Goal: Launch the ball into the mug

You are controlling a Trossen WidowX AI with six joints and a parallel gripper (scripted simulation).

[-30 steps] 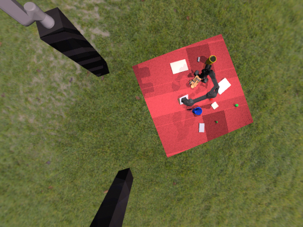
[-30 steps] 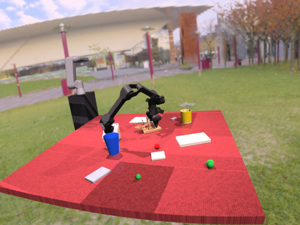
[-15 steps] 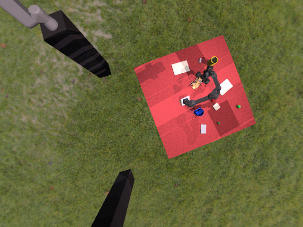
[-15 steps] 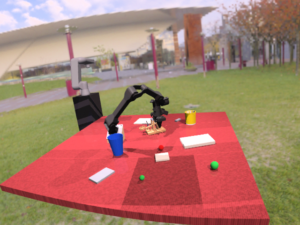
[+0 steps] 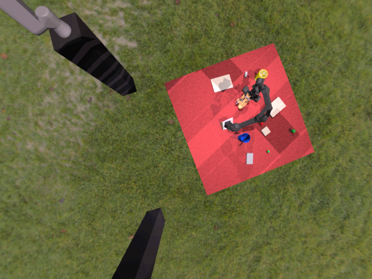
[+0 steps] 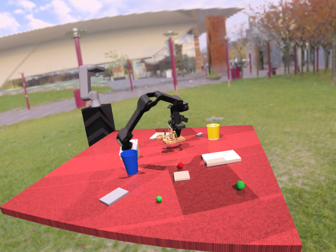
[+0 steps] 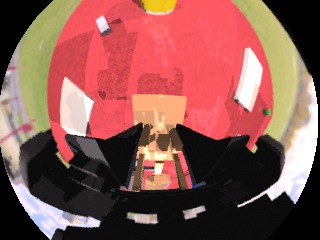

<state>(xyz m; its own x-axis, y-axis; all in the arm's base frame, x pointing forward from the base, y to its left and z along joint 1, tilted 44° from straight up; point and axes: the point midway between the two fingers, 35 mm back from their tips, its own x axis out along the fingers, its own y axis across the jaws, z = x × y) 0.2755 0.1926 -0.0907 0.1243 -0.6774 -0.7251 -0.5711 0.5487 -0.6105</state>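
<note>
Now: the red ball 310 mm to the right of my gripper tip, 100 mm ahead of it and 60 mm below it. Also, from my gripper tip: catapult: 60 mm behind, 30 mm to the right, 20 mm above; then small grey block: 250 mm to the left, 100 mm ahead, 70 mm below; then yellow mug: 220 mm ahead, 170 mm to the left, 50 mm below.
</note>
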